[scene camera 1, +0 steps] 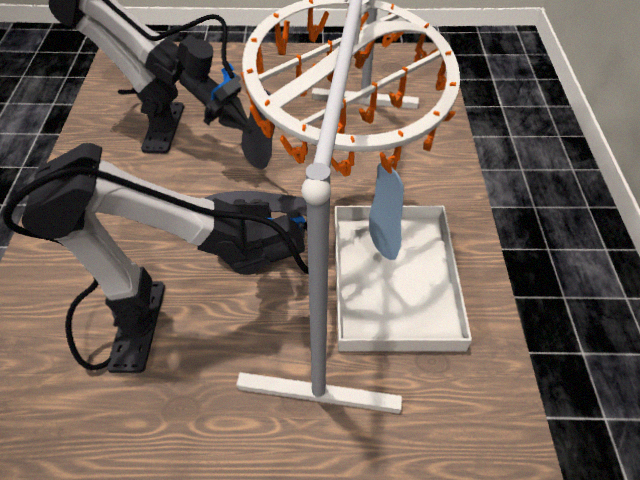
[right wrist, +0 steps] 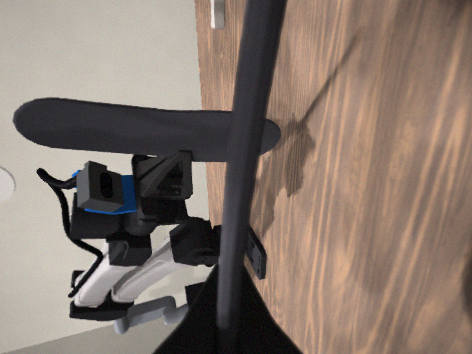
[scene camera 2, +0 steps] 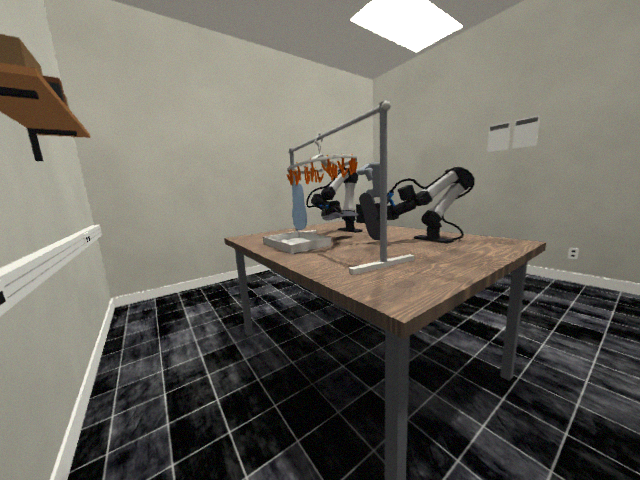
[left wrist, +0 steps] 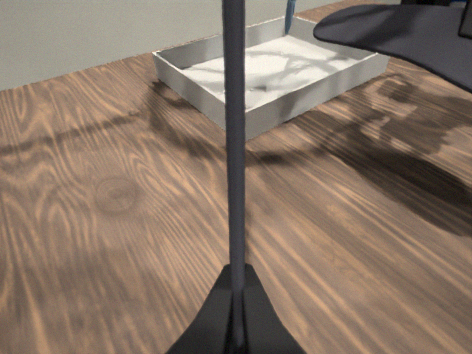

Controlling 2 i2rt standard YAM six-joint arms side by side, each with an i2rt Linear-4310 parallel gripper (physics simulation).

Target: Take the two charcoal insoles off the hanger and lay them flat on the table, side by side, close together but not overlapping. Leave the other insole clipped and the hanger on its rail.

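My left gripper (scene camera 1: 247, 125) (left wrist: 238, 277) is shut on a charcoal insole (scene camera 1: 256, 147) (scene camera 2: 370, 219) (left wrist: 234, 125) (right wrist: 125, 127), held upright above the table. My right gripper (right wrist: 229, 277) is shut on the other charcoal insole (scene camera 1: 242, 195) (scene camera 2: 342, 213) (left wrist: 395, 27) (right wrist: 252, 95), held roughly flat above the table; its fingertips are hidden in scene camera 1. The two insoles are apart. The blue insole (scene camera 1: 386, 217) (scene camera 2: 298, 206) (left wrist: 289, 17) hangs from an orange clip on the round white hanger (scene camera 1: 372, 141), which hangs on its rail (scene camera 1: 338, 93) (scene camera 2: 341, 127).
A white tray (scene camera 1: 403, 345) (scene camera 2: 279, 244) (left wrist: 310, 97) stands under the blue insole. The rail's grey post (scene camera 1: 317, 289) (scene camera 2: 383, 180) rises close beside the right gripper in scene camera 1, from a white foot (scene camera 1: 361, 400). Empty orange clips hang around the hanger.
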